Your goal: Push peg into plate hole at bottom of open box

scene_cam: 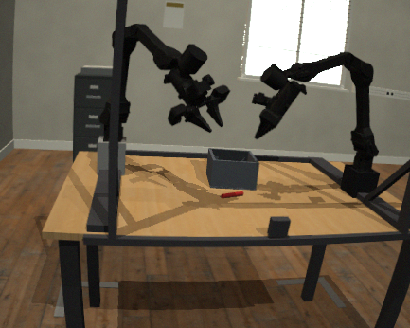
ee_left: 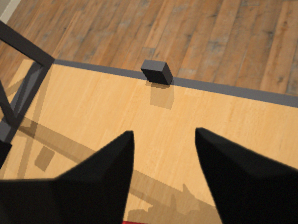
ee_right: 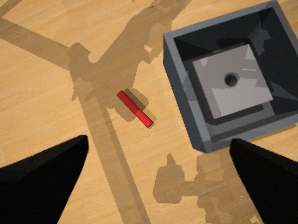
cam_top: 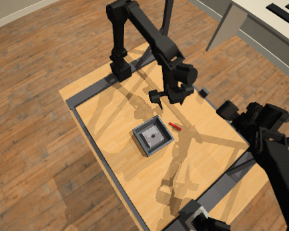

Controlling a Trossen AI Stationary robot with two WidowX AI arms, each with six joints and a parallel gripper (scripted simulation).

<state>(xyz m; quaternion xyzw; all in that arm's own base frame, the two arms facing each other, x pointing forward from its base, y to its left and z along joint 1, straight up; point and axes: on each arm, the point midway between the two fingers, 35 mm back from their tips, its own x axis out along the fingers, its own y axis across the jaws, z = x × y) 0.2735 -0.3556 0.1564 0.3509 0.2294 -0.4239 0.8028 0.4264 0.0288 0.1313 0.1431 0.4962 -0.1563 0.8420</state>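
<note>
Right now the red peg is 15 cm ahead of my left hand, 10 cm to the right of it and 27 cm below it. Also, from my left hand: plate 30 cm ahead, 10 cm to the right, 23 cm below; grey box 30 cm ahead, 10 cm to the right, 25 cm below.
</note>
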